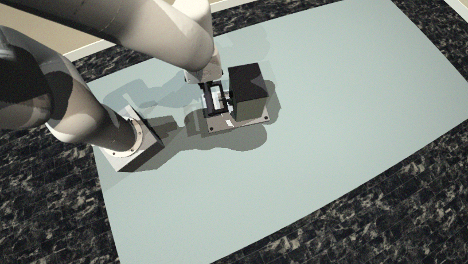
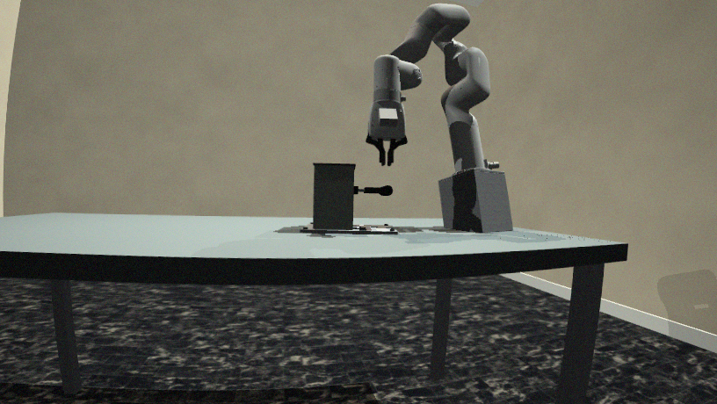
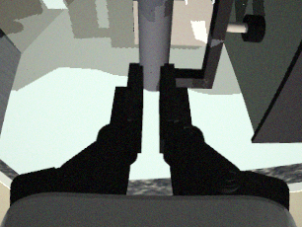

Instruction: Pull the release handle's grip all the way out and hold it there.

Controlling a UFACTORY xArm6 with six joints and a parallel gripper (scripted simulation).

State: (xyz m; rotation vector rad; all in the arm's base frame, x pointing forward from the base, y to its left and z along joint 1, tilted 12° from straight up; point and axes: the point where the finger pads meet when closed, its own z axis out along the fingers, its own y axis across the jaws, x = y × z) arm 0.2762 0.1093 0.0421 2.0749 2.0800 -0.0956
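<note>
Right now my hand is 10 cm short of the base plate and 19 cm above it.
</note>
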